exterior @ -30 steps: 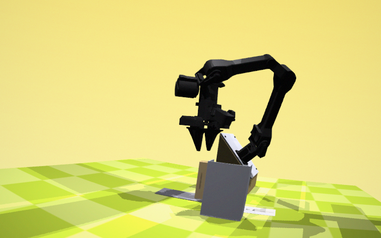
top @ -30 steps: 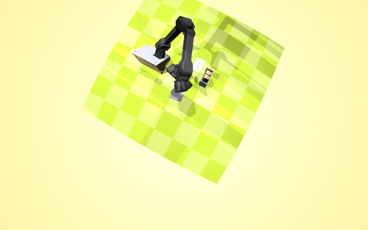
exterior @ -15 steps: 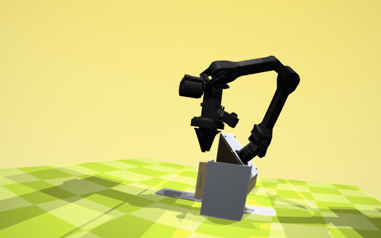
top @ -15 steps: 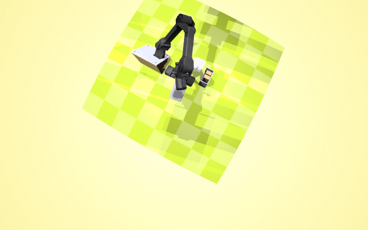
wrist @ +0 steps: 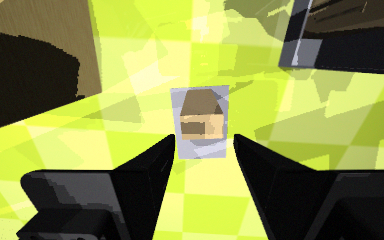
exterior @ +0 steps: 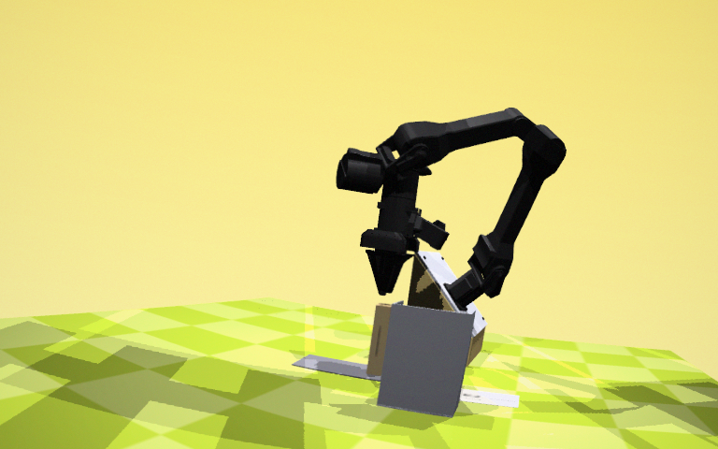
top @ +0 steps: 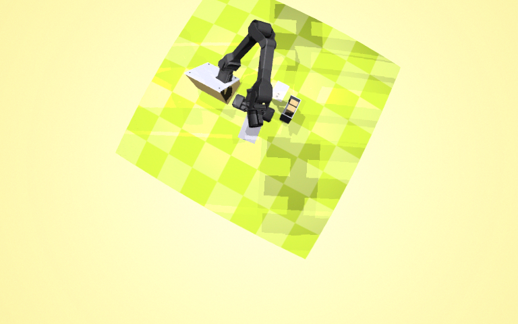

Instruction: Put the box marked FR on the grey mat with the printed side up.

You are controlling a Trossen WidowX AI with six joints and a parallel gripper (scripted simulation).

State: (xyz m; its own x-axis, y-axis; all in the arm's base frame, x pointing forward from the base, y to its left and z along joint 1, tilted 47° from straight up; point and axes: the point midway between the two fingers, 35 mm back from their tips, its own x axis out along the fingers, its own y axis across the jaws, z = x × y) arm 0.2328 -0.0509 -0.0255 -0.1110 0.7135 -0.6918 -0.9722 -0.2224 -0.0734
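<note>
Now: gripper tip 140 mm above the grey mat, 50 mm to the left of it and 10 mm short of it. Round my gripper tip: thin white slab 210 mm to the left, 140 mm below, 20 mm ahead.
</note>
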